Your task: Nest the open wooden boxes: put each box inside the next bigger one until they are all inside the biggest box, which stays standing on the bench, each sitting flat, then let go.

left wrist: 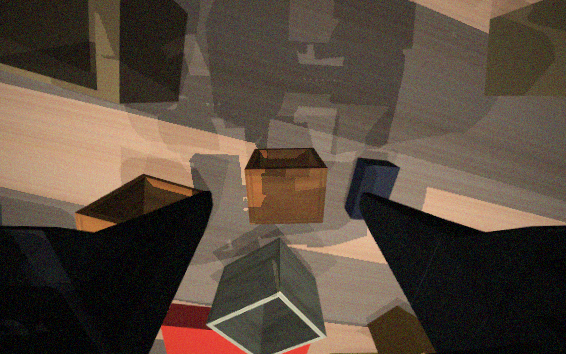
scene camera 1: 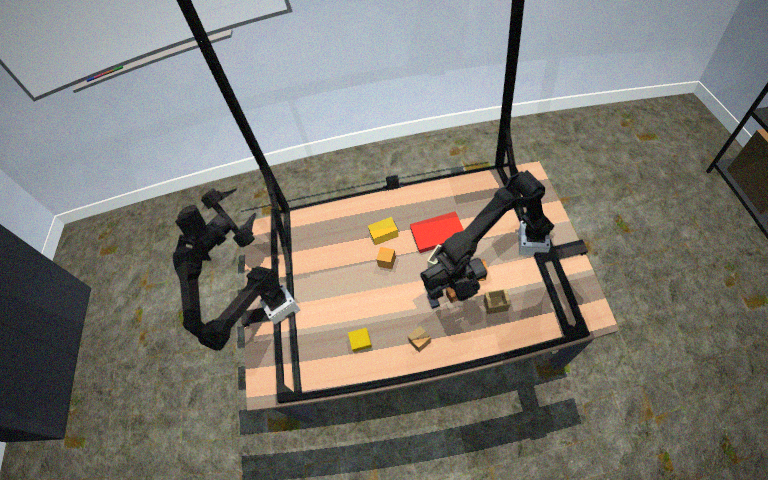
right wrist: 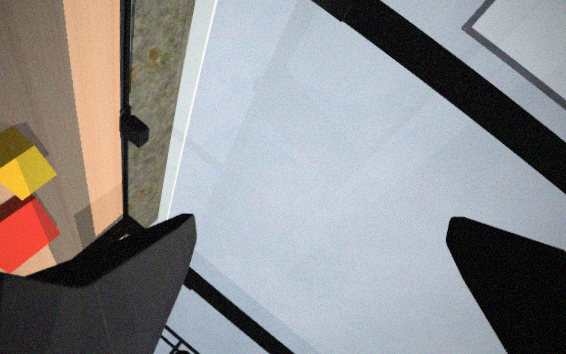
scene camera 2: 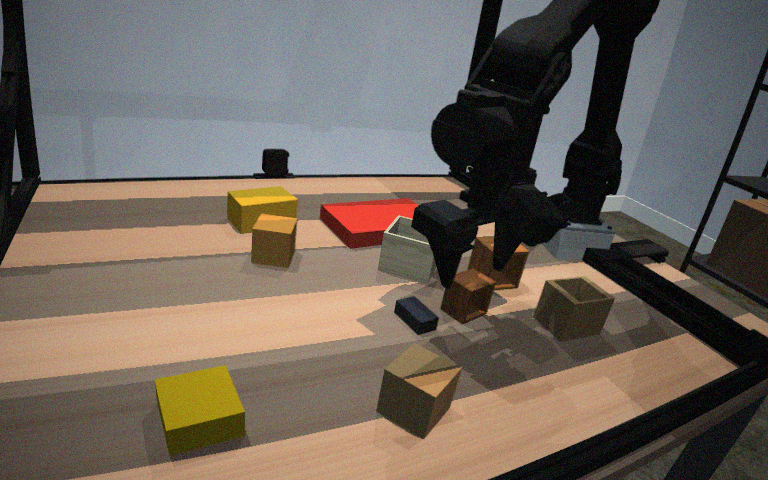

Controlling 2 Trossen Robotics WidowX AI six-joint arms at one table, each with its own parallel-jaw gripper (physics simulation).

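Frame: origin at the left arm's base, x ahead, y left, z up, level; millimetres.
Where they show: left gripper, fingertip midpoint: (left wrist: 287,199) (scene camera 2: 472,278); right gripper, fingertip midpoint: (scene camera 1: 245,201) (right wrist: 322,228); left arm's base, origin of the base link: (scene camera 1: 535,233) (scene camera 2: 577,215); right arm's base, origin of the base link: (scene camera 1: 275,300).
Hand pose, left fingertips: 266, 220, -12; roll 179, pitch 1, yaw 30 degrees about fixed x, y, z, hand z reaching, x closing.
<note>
Things, the pixels of their centre, and the offset from my left fingertips, as dx, dy, dz.
- pale grey-green open box, body centre: (left wrist: 269,298) (scene camera 2: 412,248) (scene camera 1: 442,261) +50, -111, -21
- olive-tan open box, body centre: (left wrist: 94,31) (scene camera 2: 573,307) (scene camera 1: 496,301) -136, +23, -22
- middle-sized brown open box, body centre: (left wrist: 156,226) (scene camera 2: 496,263) -67, -81, -19
- small reddish-brown open box, body centre: (left wrist: 285,182) (scene camera 2: 467,295) (scene camera 1: 454,292) +0, -1, -26
- navy block, body centre: (left wrist: 369,189) (scene camera 2: 416,315) (scene camera 1: 433,300) +68, +24, -40
- red slab, body centre: (scene camera 2: 382,220) (left wrist: 238,345) (right wrist: 16,234) (scene camera 1: 437,231) +73, -237, -37
- orange block, body centre: (scene camera 2: 274,240) (left wrist: 403,343) (scene camera 1: 386,258) +239, -111, -24
- tan block, body centre: (scene camera 2: 418,389) (scene camera 1: 419,339) +96, +165, -24
A pale grey-green open box (scene camera 1: 434,254) (scene camera 2: 404,257) (left wrist: 295,280) and an olive-tan open box (scene camera 1: 497,301) (scene camera 2: 555,314) (left wrist: 150,50) stand upright. A middle-sized brown open box (scene camera 1: 483,268) (scene camera 2: 481,257) and a small reddish-brown open box (scene camera 1: 450,294) (scene camera 2: 467,297) (left wrist: 286,195) seem to lie on their sides, openings facing the front. My left gripper (scene camera 2: 473,274) (left wrist: 287,199) is open and empty above the small box, which shows between its fingertips in the left wrist view. My right gripper (scene camera 1: 244,203) (right wrist: 322,228) is open and empty, raised beyond the table's left edge.
A navy block (scene camera 2: 416,314) (left wrist: 372,187) lies beside the small box. A red slab (scene camera 1: 437,230) lies behind the pale box. An orange block (scene camera 1: 386,257), two yellow blocks (scene camera 1: 382,230) (scene camera 2: 201,410) and a tan block (scene camera 1: 419,338) (scene camera 2: 419,393) also stand on the table.
</note>
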